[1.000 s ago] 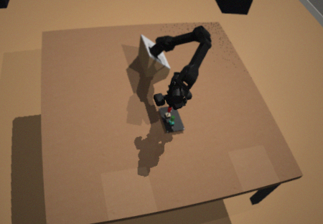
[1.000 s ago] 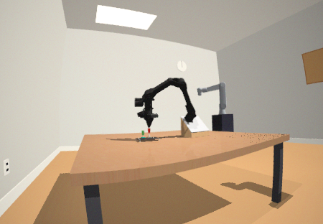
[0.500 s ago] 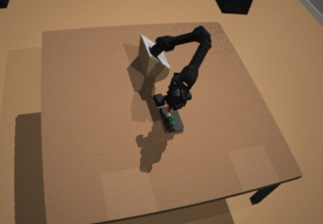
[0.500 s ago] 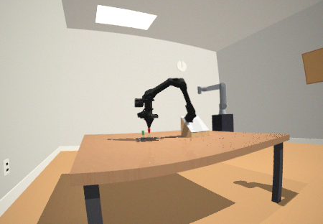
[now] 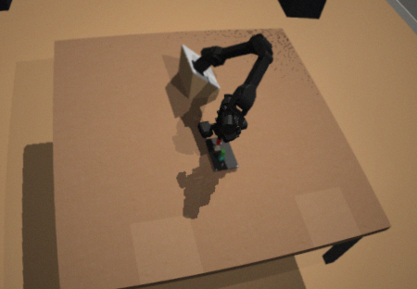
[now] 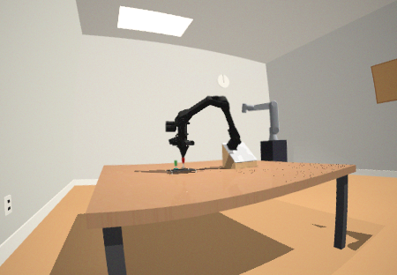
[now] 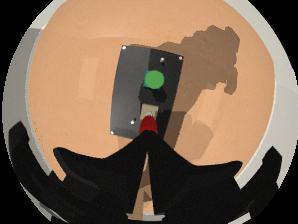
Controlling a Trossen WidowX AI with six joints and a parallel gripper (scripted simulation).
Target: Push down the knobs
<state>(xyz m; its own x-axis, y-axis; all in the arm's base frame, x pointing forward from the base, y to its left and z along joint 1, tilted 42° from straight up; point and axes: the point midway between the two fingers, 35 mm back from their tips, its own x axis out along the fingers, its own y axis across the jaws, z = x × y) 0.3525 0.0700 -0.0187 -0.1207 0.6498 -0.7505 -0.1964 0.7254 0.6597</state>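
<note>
My gripper tip is 20 mm above the red knob. Also, from my gripper tip: green knob 50 mm ahead, 30 mm below, 10 mm to the left.
</note>
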